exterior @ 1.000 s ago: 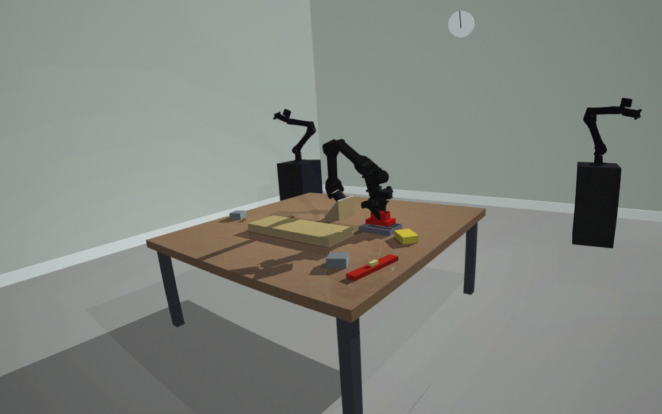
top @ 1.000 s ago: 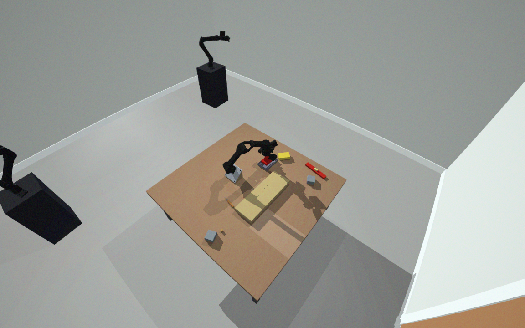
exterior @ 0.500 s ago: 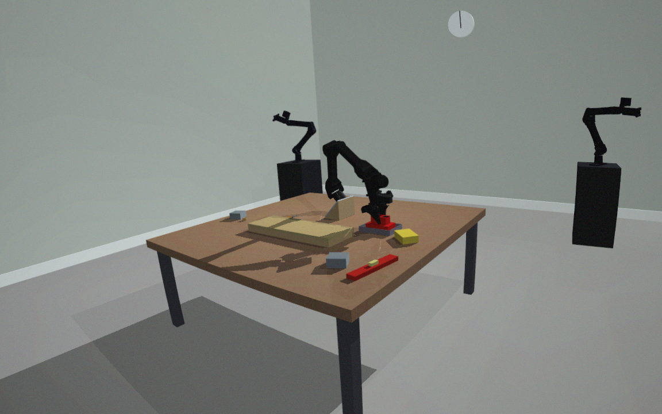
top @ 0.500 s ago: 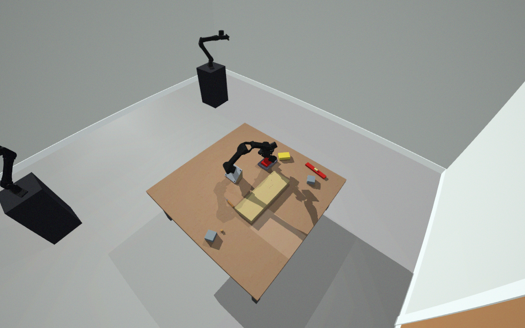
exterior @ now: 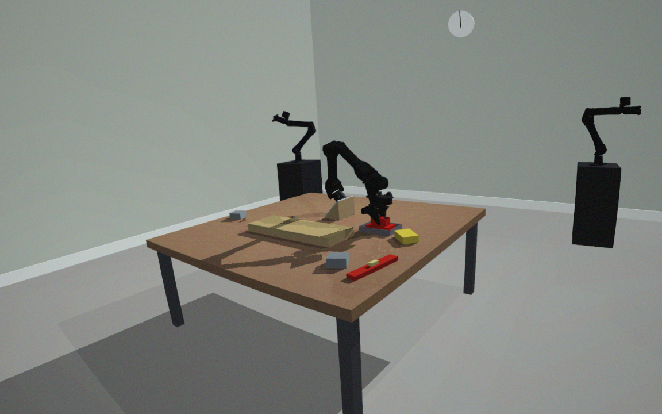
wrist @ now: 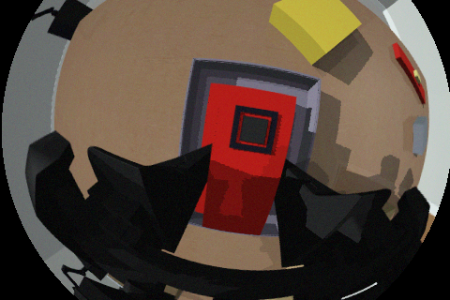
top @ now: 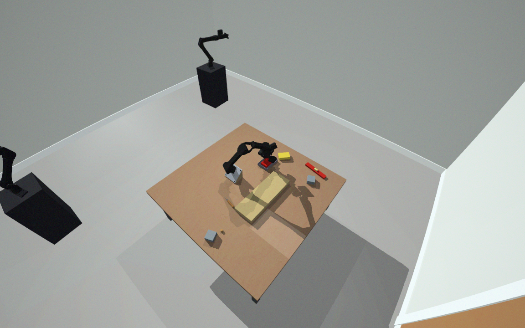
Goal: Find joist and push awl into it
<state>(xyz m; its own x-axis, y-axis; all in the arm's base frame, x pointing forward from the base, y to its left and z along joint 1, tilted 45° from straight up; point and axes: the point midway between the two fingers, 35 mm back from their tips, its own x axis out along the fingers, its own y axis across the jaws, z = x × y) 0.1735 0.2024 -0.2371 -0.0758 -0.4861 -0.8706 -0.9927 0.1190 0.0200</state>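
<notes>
The red stud finder is 2 cm above my gripper tip and 1 cm to the left of it. The rest, counted from my gripper tip: yellow block: 16 cm to the left, 8 cm ahead, 2 cm below; grey-purple tray: 2 cm below, 1 cm to the right; red level: 43 cm ahead, 18 cm to the left, 2 cm below.
</notes>
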